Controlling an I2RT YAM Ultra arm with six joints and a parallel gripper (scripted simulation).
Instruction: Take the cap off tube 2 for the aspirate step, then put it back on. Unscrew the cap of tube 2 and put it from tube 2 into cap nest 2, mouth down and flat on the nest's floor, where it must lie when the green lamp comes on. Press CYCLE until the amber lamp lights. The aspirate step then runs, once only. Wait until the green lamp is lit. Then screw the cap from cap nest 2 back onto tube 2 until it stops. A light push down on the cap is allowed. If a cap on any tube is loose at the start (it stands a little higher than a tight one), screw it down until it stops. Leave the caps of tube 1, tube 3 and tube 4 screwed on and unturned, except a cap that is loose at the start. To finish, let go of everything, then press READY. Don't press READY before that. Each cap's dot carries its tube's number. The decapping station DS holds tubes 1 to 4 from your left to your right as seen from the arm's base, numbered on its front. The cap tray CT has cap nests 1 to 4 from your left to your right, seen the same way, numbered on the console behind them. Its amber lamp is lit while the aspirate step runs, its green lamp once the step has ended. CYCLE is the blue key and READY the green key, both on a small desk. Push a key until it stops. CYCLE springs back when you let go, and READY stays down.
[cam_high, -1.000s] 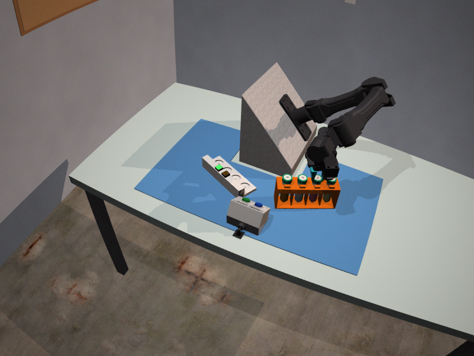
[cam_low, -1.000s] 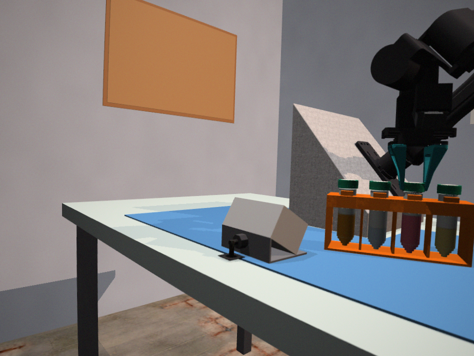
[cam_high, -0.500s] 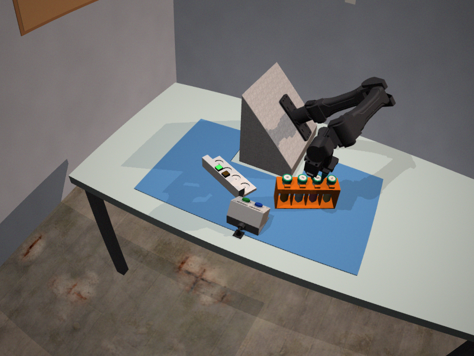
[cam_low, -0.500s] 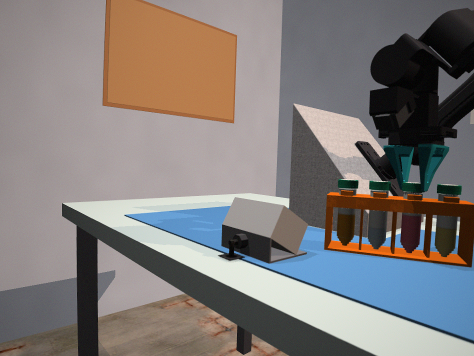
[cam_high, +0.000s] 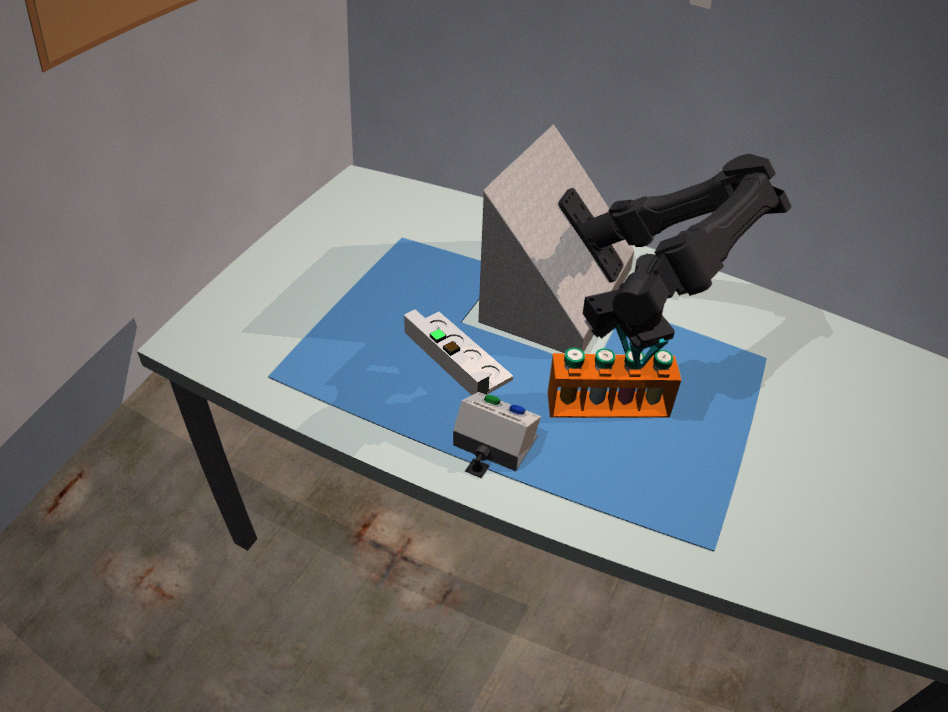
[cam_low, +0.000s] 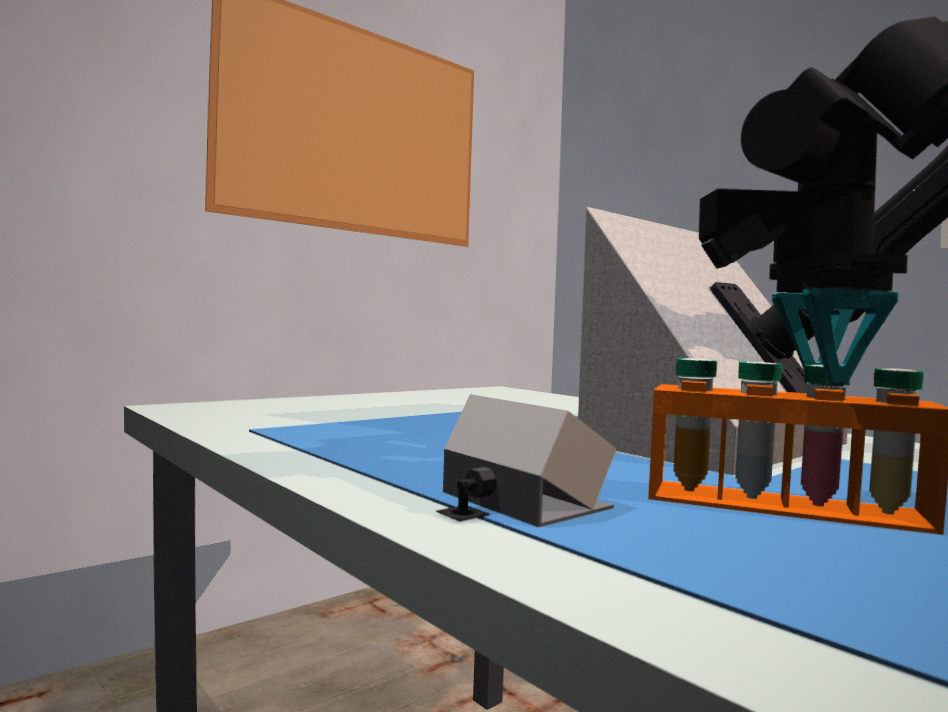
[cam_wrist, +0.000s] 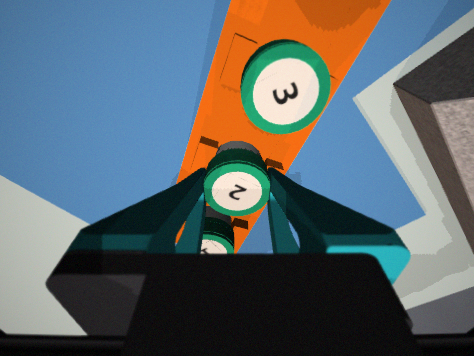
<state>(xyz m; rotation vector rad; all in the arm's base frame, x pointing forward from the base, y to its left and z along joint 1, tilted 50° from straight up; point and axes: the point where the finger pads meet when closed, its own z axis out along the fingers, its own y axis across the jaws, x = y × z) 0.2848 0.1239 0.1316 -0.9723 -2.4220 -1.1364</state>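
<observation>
Now: hand right at the cap 2. From my hand the other things lie so: cap 3: 20 mm ahead, 50 mm to the right; then cap 4: 50 mm ahead, 90 mm to the right; then cap 1: 20 mm behind, 50 mm to the left.
</observation>
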